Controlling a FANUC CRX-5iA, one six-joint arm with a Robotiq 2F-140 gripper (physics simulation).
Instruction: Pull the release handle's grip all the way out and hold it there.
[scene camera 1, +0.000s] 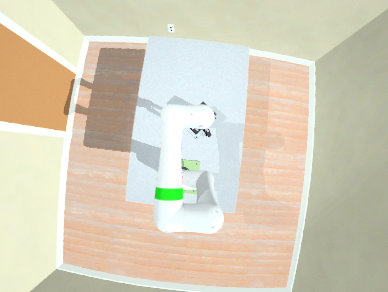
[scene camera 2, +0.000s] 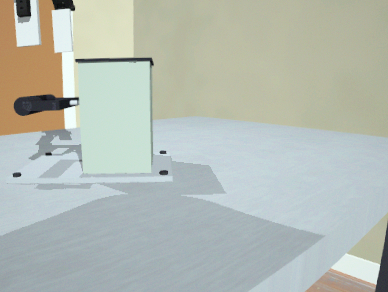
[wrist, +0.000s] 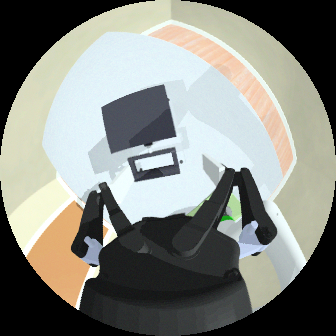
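The release handle's housing is a pale green box (scene camera 2: 117, 117) with a dark top (wrist: 139, 119). Its dark frame-shaped grip (scene camera 2: 30, 105) (wrist: 167, 173) sticks out level from one side, and a short light piece shows between grip and housing in scene camera 2. My gripper (scene camera 2: 46, 47) (wrist: 165, 166) is wide open and empty. Its light finger pads hang above the grip, apart from it, and in the wrist view they stand to either side of it. In scene camera 1 the arm's wrist hides most of the handle. How far the grip is out is hard to judge.
The housing stands on a light base plate (scene camera 2: 165, 162) with dark bolts, on the grey table (scene camera 1: 195, 65) (scene camera 2: 260, 155). The white arm (scene camera 1: 171, 155) reaches over the table from its green mounting plate (scene camera 1: 191, 164). The wall with a socket (scene camera 1: 171, 28) is beyond the table's far edge.
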